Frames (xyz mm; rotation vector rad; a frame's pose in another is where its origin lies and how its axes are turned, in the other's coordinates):
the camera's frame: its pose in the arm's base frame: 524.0 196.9 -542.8 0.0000 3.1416 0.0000
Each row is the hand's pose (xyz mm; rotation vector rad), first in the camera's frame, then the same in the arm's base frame.
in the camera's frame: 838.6 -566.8 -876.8 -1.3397 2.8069 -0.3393
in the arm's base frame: -314.6 -369.9 334.0 0.2246 -0.0134 -0.8870
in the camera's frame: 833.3 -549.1 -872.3 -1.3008 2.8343 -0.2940
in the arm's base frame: -309.3 -352.2 329.5 0.1939 -0.0095 -0.8579
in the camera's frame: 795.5 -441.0 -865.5 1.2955 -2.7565 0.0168
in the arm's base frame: -271.5 -244.1 322.7 0.0114 0.0990 -0.8780
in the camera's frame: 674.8 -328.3 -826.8 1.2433 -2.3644 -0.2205
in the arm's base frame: -150.8 -131.4 284.0 -0.1682 0.4799 -0.9482
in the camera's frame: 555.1 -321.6 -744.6 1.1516 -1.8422 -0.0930
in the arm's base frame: -31.1 -124.7 201.8 -0.0828 1.0160 -1.0246
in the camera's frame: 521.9 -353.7 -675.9 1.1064 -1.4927 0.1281
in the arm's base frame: 2.1 -156.8 133.1 0.1257 1.3597 -1.0858
